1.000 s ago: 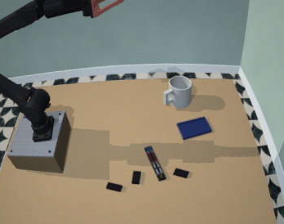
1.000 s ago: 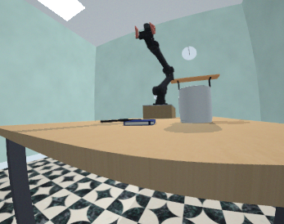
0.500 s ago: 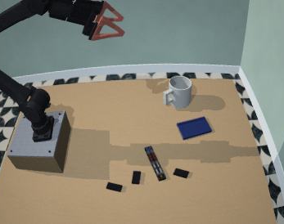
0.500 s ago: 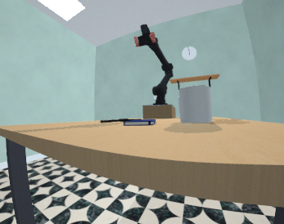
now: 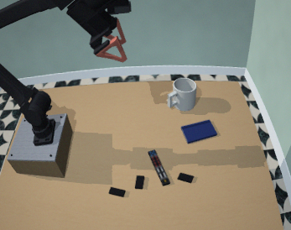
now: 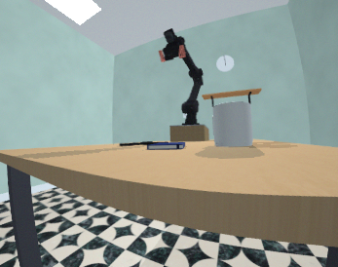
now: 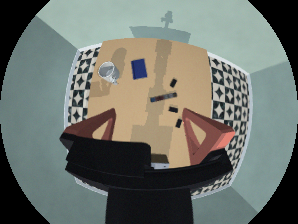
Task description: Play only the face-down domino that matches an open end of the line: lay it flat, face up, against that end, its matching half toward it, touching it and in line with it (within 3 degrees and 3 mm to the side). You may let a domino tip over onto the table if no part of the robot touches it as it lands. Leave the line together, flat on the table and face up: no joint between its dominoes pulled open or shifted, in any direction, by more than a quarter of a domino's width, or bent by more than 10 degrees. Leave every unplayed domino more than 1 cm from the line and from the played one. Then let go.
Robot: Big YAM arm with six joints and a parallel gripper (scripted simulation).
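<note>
Now: hand 430 mm above the domino, 170 mm to the left of it and 80 mm past it. The rest, counted from my hand: white mug (390 mm below, 240 mm ahead, 230 mm to the left).
</note>
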